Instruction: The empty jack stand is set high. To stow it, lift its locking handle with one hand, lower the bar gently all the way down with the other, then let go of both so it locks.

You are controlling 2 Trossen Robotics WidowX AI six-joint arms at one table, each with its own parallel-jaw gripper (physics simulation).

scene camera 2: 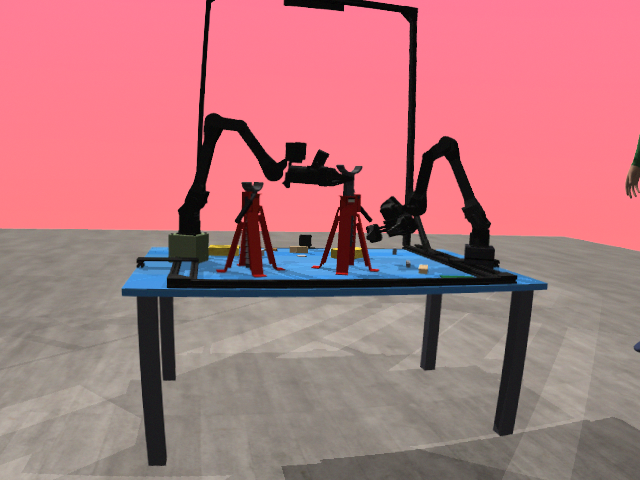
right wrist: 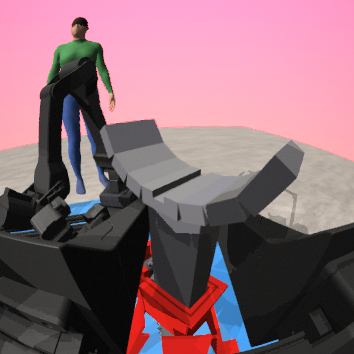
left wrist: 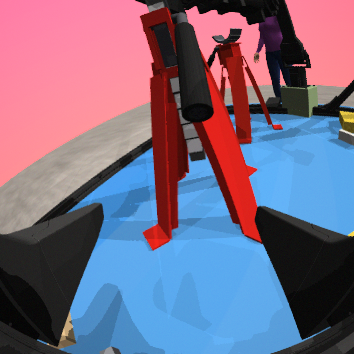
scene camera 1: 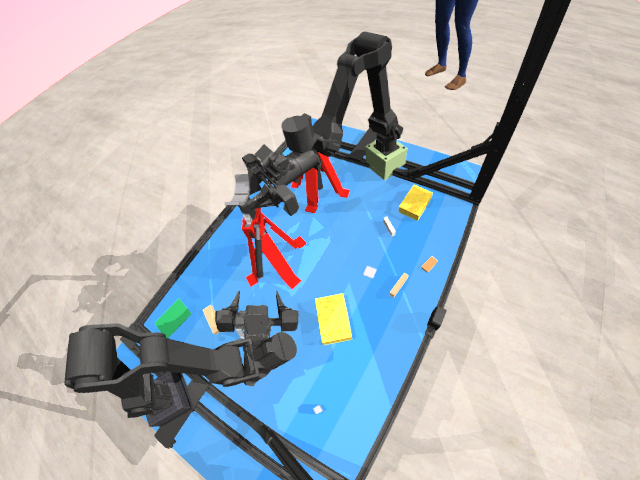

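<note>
The red jack stand (scene camera 1: 279, 260) (scene camera 2: 343, 242) (left wrist: 162, 150) (right wrist: 185, 345) stands upright. Its grey bar (scene camera 2: 349, 186) (right wrist: 182, 265) sticks up out of the top, with an empty curved saddle (scene camera 1: 239, 188) (right wrist: 175, 185). My right gripper (scene camera 1: 247, 208) (scene camera 2: 348, 178) (right wrist: 180, 203) is shut on the bar just under the saddle. The black locking handle (scene camera 1: 258, 253) (scene camera 2: 366, 214) (left wrist: 194, 70) hangs down along the stand's side. My left gripper (scene camera 1: 256, 294) (scene camera 2: 370, 233) (left wrist: 181, 213) is open and empty, apart from the handle and lower than its end.
A second red jack stand (scene camera 1: 311, 191) (scene camera 2: 250, 227) (left wrist: 237, 85) stands beyond, its saddle low. Yellow sponges (scene camera 1: 333, 318) (scene camera 1: 415, 202), a green block (scene camera 1: 173, 317) and several small wooden and white blocks lie about the table. Black frame rails (scene camera 2: 336, 282) run along its edges.
</note>
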